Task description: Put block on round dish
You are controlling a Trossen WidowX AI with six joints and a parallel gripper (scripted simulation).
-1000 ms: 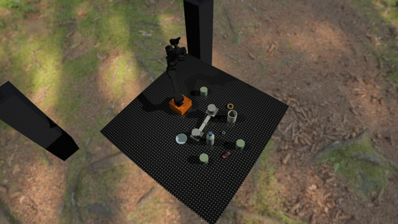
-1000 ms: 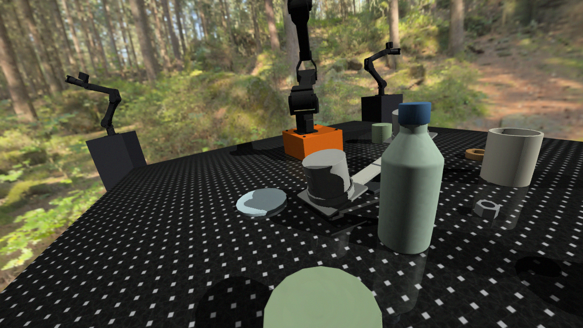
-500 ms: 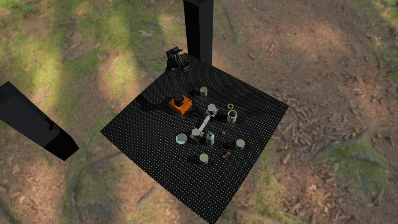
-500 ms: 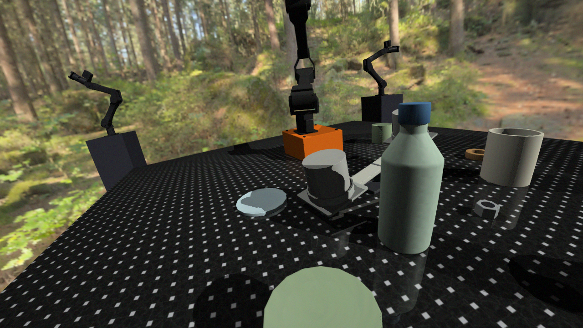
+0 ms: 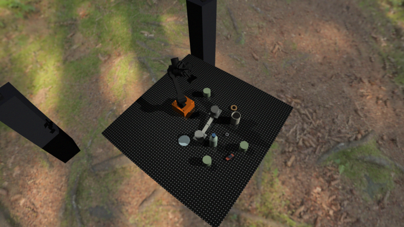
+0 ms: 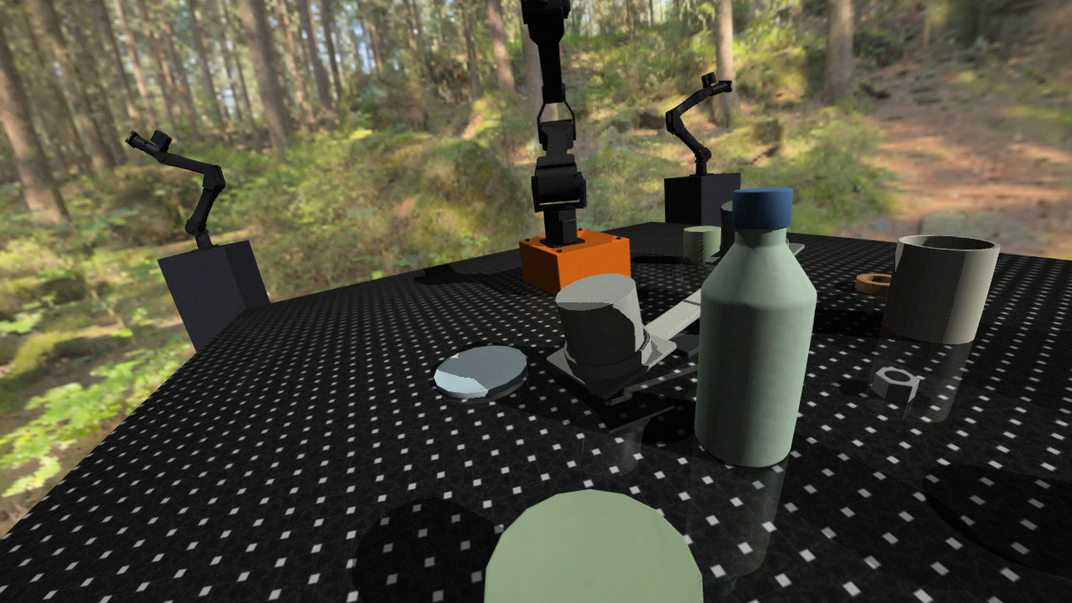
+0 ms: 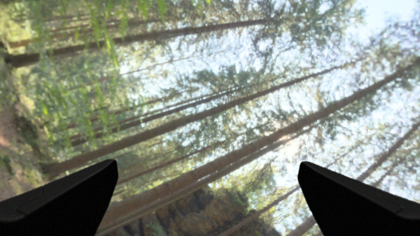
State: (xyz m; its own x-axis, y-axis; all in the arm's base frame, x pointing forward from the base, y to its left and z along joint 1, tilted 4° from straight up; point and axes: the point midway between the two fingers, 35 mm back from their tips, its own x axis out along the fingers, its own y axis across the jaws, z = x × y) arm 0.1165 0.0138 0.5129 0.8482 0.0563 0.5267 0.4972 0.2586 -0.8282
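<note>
Now: gripper tip 56 cm above the pale green block, 15 cm short of it and 12 cm to the left of it. From my gripper tip the other things lie so: beige cup (56 cm below, 26 cm ahead, 22 cm to the left); round pale blue dish (59 cm below, 23 cm to the right, 7 cm ahead); metal nut (59 cm below, 30 cm ahead, 6 cm to the left).
</note>
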